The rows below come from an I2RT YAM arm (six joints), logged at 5 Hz.
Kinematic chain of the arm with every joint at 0, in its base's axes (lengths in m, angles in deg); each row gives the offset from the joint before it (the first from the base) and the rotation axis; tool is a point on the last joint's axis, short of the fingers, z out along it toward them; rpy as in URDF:
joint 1: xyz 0 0 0.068 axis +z
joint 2: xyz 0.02 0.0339 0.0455 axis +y
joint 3: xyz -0.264 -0.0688 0 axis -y
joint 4: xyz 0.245 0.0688 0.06 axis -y
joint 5: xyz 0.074 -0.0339 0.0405 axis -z
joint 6: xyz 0.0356 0 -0.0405 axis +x
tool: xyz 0 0 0 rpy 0 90 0
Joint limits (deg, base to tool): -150..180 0..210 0..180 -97..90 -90..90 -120..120
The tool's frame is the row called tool.
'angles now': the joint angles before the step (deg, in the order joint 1, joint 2, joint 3, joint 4, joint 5, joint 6). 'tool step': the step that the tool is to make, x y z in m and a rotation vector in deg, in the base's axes. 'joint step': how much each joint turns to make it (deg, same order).
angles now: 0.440, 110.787, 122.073, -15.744, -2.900, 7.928
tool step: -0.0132, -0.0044, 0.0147, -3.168, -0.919, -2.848
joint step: -0.341, -1.933, 0.629, -1.738, 2.726, -2.988
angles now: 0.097, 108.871, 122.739, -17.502, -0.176, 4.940
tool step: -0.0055, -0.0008, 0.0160, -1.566, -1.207, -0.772
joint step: -0.038, 0.611, 4.426, -2.604, 0.816, -1.527
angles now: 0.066, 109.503, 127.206, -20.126, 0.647, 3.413
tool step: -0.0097, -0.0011, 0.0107, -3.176, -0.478, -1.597
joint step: -0.003, -1.048, 1.126, -1.617, 1.712, -3.116
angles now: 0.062, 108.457, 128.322, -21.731, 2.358, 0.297
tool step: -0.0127, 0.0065, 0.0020, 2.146, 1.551, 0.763
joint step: 0.914, -2.607, -2.181, -2.047, 0.049, 2.166
